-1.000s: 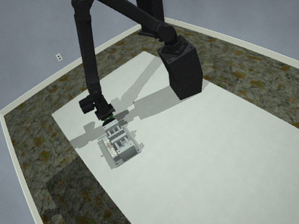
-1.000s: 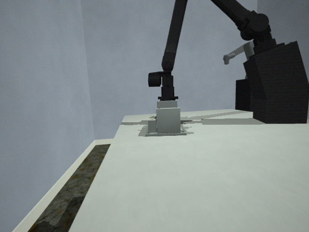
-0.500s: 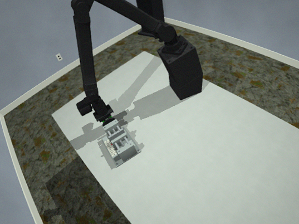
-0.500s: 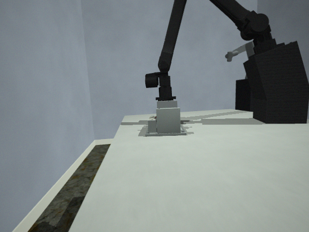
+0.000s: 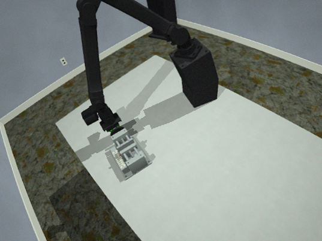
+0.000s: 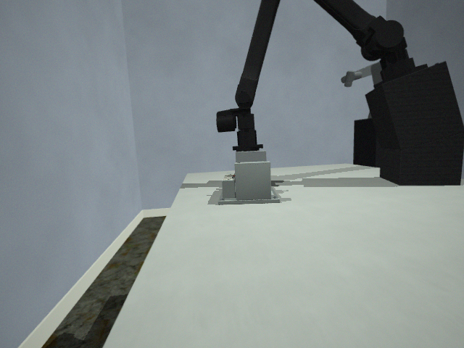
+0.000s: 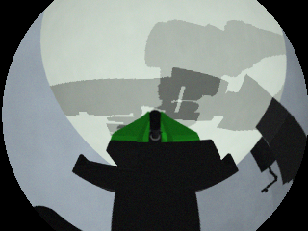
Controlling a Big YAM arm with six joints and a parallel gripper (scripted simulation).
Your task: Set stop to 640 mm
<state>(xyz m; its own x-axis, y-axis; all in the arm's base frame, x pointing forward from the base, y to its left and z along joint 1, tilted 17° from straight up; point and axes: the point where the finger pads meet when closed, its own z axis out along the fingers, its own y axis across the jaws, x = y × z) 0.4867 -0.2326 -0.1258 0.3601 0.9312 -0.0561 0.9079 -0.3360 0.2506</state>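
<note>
The handwheel lies 20 mm to the left of my hand, 10 mm ahead of it and 10 mm above it.
</note>
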